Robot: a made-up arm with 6 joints.
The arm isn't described. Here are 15 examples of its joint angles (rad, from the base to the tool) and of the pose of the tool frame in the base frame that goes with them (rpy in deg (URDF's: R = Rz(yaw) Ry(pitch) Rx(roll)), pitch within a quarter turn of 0, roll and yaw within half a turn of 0; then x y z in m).
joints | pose
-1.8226 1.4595 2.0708 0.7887 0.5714 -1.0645 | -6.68 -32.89 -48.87 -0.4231 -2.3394 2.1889
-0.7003 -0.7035 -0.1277 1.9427 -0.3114 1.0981 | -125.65 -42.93 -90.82 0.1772 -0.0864 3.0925
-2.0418 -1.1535 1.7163 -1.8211 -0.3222 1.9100 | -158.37 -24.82 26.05 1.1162 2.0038 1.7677
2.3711 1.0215 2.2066 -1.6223 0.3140 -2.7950 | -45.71 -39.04 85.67 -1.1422 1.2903 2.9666
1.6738 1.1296 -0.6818 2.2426 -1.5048 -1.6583 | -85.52 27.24 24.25 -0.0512 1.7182 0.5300
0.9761 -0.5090 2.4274 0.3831 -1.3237 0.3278 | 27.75 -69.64 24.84 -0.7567 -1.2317 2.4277
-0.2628 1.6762 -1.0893 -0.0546 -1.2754 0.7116 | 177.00 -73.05 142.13 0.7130 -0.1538 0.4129
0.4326 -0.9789 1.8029 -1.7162 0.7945 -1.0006 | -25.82 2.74 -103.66 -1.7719 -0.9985 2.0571
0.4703 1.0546 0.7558 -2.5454 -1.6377 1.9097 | 4.43 -37.60 122.78 2.2280 1.3568 1.8356
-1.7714 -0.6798 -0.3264 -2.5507 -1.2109 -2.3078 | -92.72 -52.83 -58.39 0.1159 -0.2937 2.9412
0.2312 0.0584 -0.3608 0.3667 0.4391 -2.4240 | 135.75 -22.22 26.54 1.5759 0.4550 2.4080
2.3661 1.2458 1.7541 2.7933 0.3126 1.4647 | 127.57 -34.02 149.52 -1.9012 1.7301 2.2335
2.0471 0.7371 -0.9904 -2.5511 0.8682 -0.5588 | 58.61 35.35 -4.78 -0.4396 1.0644 0.9762
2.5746 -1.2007 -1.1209 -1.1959 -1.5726 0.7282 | 68.68 18.55 -99.87 -0.0156 -0.2109 1.8473
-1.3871 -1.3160 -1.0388 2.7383 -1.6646 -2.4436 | 65.69 -71.50 -162.35 -0.0410 0.2837 2.1755
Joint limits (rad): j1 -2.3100..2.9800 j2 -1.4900..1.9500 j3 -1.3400..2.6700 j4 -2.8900..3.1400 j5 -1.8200..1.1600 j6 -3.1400..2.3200
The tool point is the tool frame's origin. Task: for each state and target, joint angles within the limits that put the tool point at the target. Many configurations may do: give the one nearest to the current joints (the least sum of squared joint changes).
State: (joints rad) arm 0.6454 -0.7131 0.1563 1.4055 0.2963 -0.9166
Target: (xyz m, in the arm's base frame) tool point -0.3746 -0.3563 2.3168
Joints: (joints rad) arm 1.0027 -1.4558 -0.6599 1.4713 0.1720 -0.9024
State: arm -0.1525 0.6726 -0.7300 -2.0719 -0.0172 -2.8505
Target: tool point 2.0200 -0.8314 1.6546
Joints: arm -0.4024 0.5951 -0.0537 -2.0424 -0.0716 -2.8393
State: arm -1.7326 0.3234 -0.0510 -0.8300 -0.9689 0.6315
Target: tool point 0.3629 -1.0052 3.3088
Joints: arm -1.3649 -0.0188 0.6247 -0.9310 -0.8152 0.6134
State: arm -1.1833 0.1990 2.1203 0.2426 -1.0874 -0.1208
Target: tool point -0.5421 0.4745 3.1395
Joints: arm -0.7328 -0.0802 2.3172 0.3510 -1.1120 -0.1091
